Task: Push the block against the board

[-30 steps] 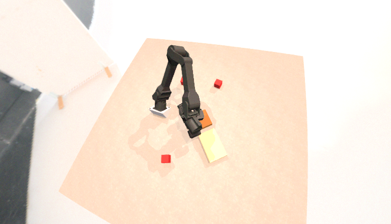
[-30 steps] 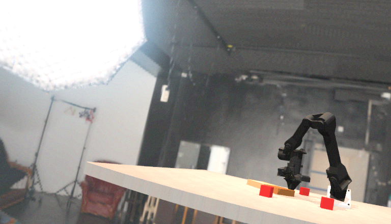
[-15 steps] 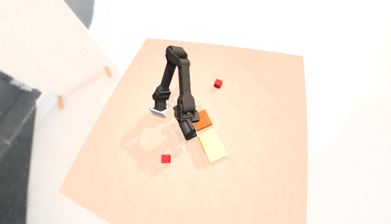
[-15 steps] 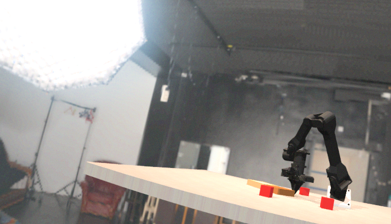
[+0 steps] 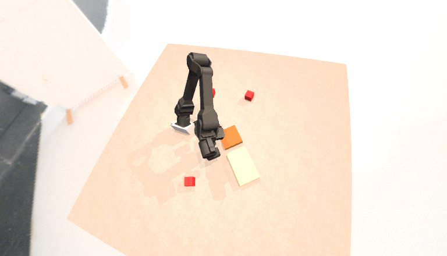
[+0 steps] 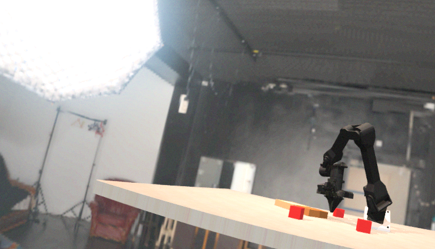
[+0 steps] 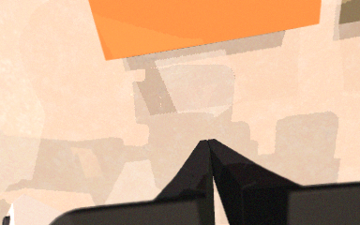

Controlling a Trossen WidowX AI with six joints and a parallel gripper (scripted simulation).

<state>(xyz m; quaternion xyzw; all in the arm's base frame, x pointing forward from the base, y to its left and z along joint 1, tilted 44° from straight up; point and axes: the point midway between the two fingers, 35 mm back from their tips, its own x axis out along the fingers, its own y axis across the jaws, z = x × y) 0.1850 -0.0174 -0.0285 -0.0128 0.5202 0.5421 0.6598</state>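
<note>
Right now my gripper tip is 7 cm short of the orange square block, 7 cm to the right of it and 1 cm above it. The rest, counted from my gripper tip: pale yellow board: 19 cm ahead, 3 cm to the right, 1 cm below.
</note>
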